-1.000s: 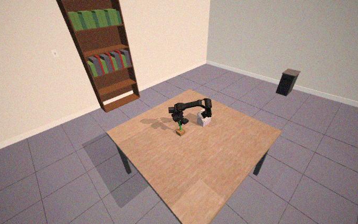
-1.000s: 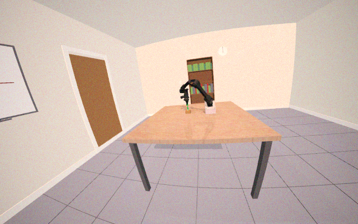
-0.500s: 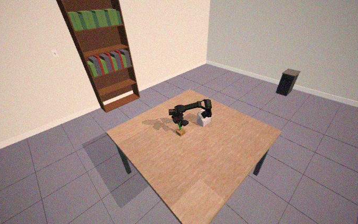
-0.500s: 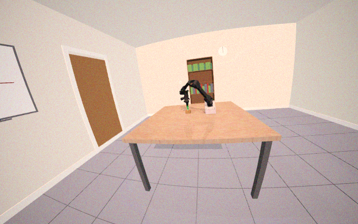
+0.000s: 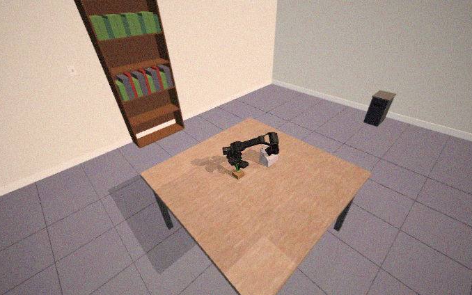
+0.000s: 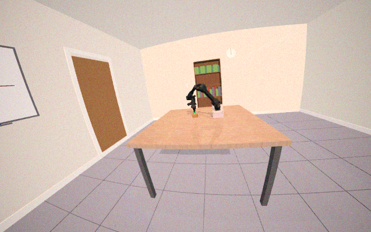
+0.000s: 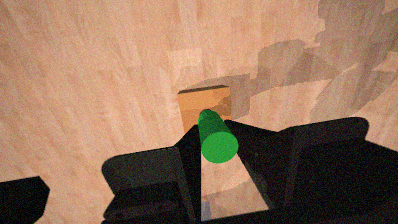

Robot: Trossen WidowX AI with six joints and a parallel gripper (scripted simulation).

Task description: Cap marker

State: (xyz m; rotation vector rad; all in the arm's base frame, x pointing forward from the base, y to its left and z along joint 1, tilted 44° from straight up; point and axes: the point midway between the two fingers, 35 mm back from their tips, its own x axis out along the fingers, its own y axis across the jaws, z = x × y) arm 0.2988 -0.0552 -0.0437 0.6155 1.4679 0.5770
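The green marker cap is 1 cm above my gripper tip.
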